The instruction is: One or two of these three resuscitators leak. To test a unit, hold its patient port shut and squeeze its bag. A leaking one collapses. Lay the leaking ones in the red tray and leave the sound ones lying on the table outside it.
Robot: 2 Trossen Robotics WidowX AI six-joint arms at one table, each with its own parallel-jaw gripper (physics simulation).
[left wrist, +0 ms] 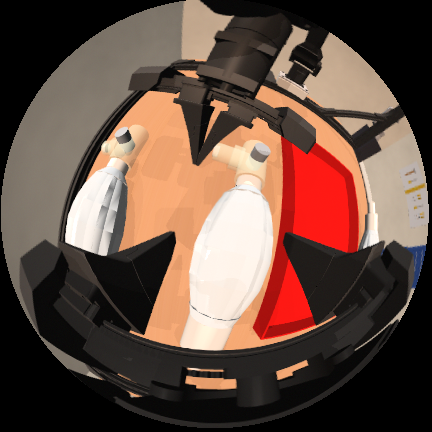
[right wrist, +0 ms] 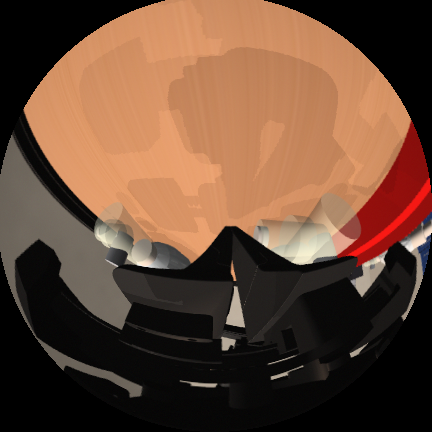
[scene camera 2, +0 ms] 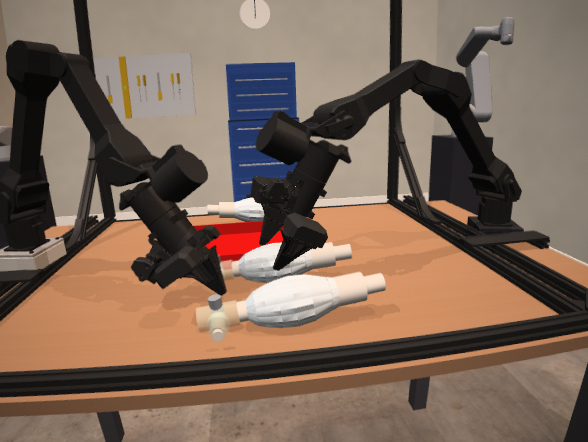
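Pixels of known places: left gripper, fingertip midpoint: [left wrist: 231, 238] [scene camera 2: 268, 256]; right gripper, fingertip midpoint: [left wrist: 196, 163] [right wrist: 229, 231] [scene camera 2: 224, 293]; left arm's base, link origin: [scene camera 2: 494, 222]; right arm's base, link origin: [left wrist: 293, 79] [scene camera 2: 27, 245].
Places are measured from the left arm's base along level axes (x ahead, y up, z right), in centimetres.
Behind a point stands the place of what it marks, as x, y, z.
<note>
The near resuscitator [scene camera 2: 292, 301] @[39.9, 2.2, -45.9] [left wrist: 100, 210] @[43.0, 2.8, -41.3] lies on the table with a rounded, faceted white bag. The middle resuscitator [scene camera 2: 250, 265] @[49.7, 1.2, -32.8] [left wrist: 232, 250] @[46.2, 3.9, -30.7] has a full-looking bag; its clear valve [right wrist: 300, 235] @[56.8, -0.2, -34.8] shows in the right wrist view. The far resuscitator [scene camera 2: 246, 210] @[61.0, 1.7, 1.1] [left wrist: 370, 235] @[62.7, 1.9, 1.1] lies beyond the red tray [scene camera 2: 235, 228] @[62.0, -1.2, -5.4] [left wrist: 325, 200] @[61.7, -2.6, -16.6] [right wrist: 382, 202], partly hidden. My left gripper [scene camera 2: 269, 256] @[47.1, 2.1, -30.7] [left wrist: 231, 238] @[47.1, 2.1, -30.7] is open above the middle bag, its fingers on either side, holding nothing. My right gripper [scene camera 2: 223, 293] @[52.9, -1.8, -37.7] [left wrist: 196, 163] @[52.9, -1.8, -37.7] [right wrist: 229, 231] @[52.9, -1.8, -37.7] is shut and empty, between the near and middle valve ends.
A black frame rail [scene camera 2: 300, 360] @[37.6, -0.8, -54.0] runs along the near table edge, with upright posts behind. The two arms reach in from opposite sides, and their grippers are close together. A blue cabinet [scene camera 2: 261, 90] stands behind the table.
</note>
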